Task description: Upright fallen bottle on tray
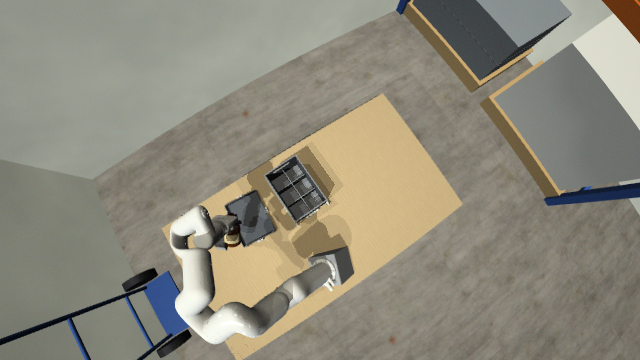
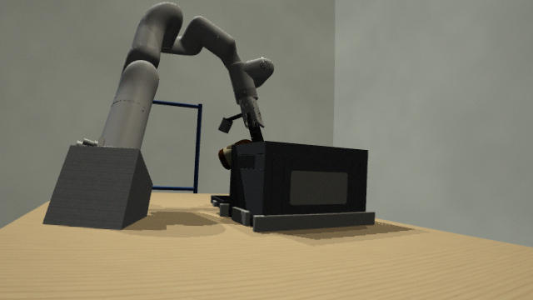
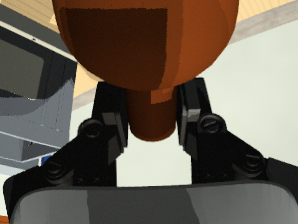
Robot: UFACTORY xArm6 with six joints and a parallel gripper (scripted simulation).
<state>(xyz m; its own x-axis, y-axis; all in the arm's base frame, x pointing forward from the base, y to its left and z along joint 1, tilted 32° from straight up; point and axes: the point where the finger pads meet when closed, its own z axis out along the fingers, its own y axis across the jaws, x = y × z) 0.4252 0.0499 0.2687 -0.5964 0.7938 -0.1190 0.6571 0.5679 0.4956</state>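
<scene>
Right now my hand is 4 cm past the brown bottle, 3 cm to the right of it and 3 cm above it. From my hand the other things lie so: dark tray (2 cm behind, 3 cm to the right, 19 cm below); dark crate (7 cm behind, 32 cm to the right, 12 cm below).
</scene>
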